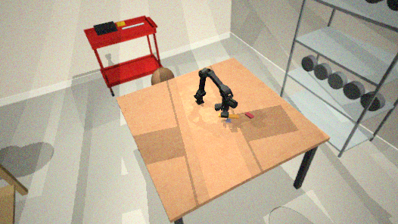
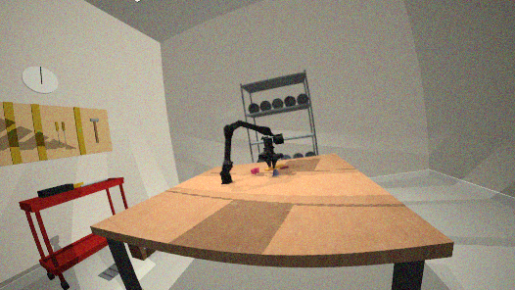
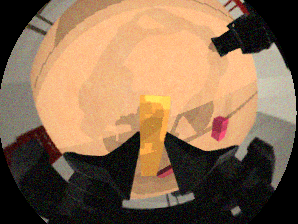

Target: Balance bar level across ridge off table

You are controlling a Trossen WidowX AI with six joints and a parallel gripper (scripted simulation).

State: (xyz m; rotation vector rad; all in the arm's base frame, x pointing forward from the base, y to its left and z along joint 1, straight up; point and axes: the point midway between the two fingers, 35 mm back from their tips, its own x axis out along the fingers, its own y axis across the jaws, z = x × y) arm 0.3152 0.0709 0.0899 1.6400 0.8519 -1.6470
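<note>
My gripper tip is now 2 cm short of the bar and 2 cm to the right of it. The rest, counted from my gripper tip: magenta block: 6 cm ahead, 20 cm to the left, 5 cm below.
</note>
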